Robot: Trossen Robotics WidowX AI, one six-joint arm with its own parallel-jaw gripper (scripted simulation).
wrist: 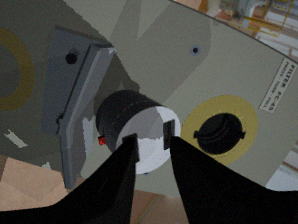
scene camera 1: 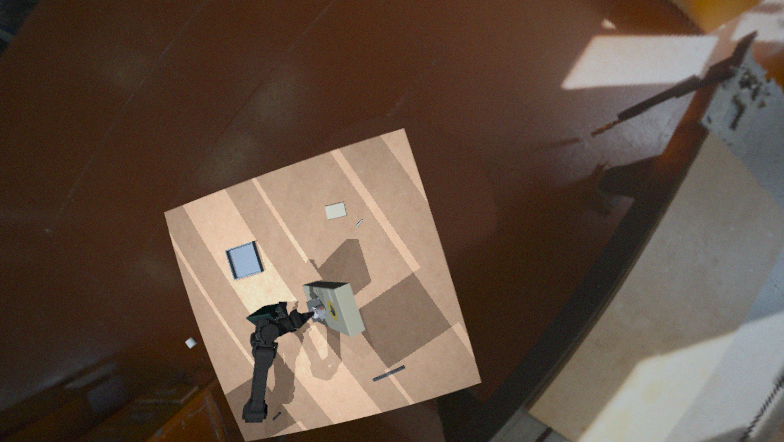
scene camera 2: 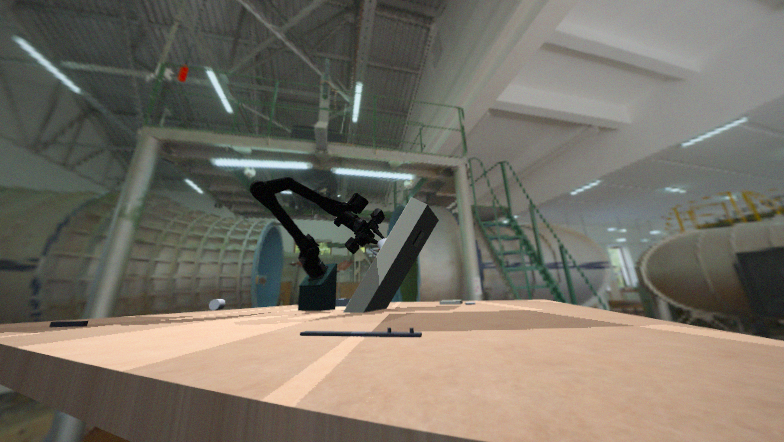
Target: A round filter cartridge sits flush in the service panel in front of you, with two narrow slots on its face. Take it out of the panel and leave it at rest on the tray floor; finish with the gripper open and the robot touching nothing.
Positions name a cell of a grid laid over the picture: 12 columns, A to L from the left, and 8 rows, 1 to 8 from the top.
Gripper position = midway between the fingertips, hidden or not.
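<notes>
A round grey filter cartridge (wrist: F5) is here in my sight, and so is a grey service panel (wrist: J4). Then there is my own gripper (scene camera 2: F5), which I see from elsewhere too: my gripper (wrist: G6), and once more the gripper (scene camera 1: E6).
</notes>
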